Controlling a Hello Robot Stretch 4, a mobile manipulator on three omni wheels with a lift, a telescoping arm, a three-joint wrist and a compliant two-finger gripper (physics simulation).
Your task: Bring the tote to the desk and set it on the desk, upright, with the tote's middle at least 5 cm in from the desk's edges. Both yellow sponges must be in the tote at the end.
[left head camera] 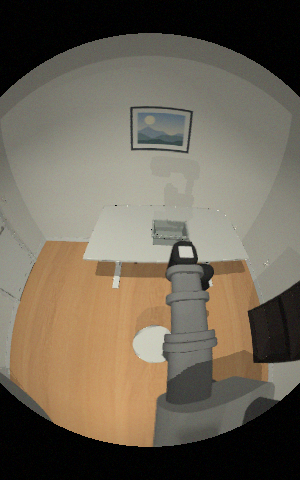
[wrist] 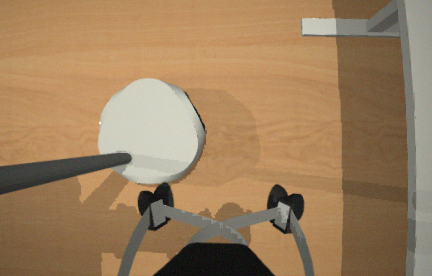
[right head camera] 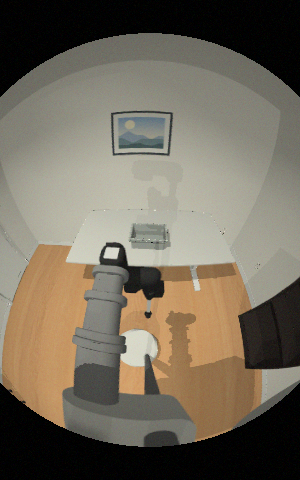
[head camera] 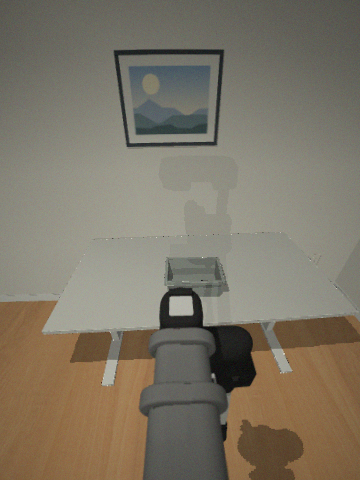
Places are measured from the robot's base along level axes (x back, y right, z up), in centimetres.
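Where they show: gripper, fingertip midpoint: [wrist: 220,199]; robot's base at its link origin: [left head camera: 152,342] [wrist: 158,133] [right head camera: 137,346].
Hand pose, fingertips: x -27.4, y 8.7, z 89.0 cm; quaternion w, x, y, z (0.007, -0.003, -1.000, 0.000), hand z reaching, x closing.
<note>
Things, the pixels of their centre, and the offset from my fingertips. "spot": a spot on its surface instead. Level surfaces: height alone.
- grey tote at the middle of its body: [head camera: 193,277] [right head camera: 148,236] [left head camera: 168,232] dy -1.0, dx -60.8, dz -13.7 cm
- white desk at its surface level: dz -19.7 cm
- dark brown object at a spot on its surface: [right head camera: 270,335] spot: dy +149.1, dx +47.2, dz -63.8 cm
The grey tote [head camera: 212,289] [left head camera: 161,241] [right head camera: 150,245] stands upright on the white desk [head camera: 125,280] [left head camera: 120,235] [right head camera: 100,235] [wrist: 422,125], inside its edges and around the middle of its width. Neither yellow sponge shows in these views; the tote's near wall hides the near part of its inside. My gripper [right head camera: 148,315] [wrist: 220,199] is open and empty, with its two dark fingertips wide apart. It points down over the wooden floor, in front of the desk's near edge and apart from the tote.
A white rounded disc [left head camera: 150,344] [right head camera: 137,347] [wrist: 150,125] is low down near the gripper, with a dark rod [wrist: 65,170] above it. A desk foot [wrist: 330,27] stands on the floor. A dark brown object [left head camera: 275,325] [right head camera: 270,335] is at the right. A wall is behind the desk.
</note>
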